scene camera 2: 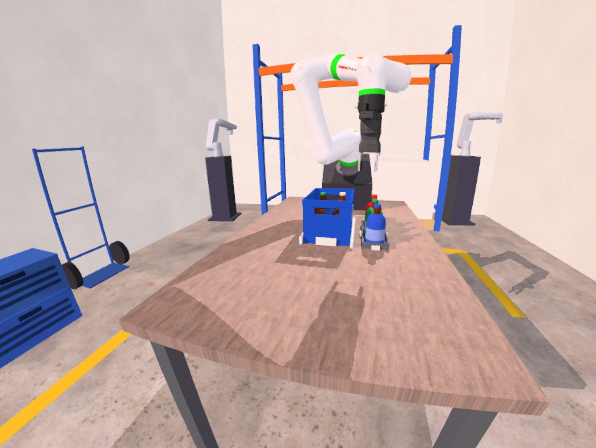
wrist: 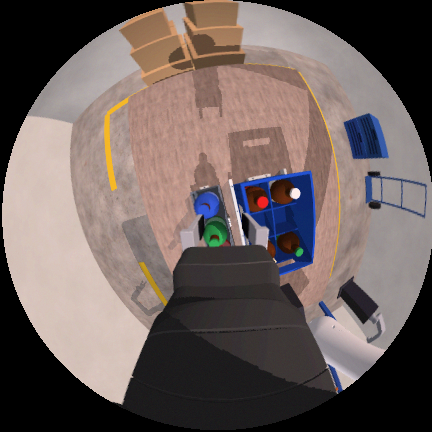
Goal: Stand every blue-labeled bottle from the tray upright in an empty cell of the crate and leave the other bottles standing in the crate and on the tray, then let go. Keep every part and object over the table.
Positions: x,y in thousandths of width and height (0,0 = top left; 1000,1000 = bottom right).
my gripper: scene camera 2 617,383; wrist 515,513
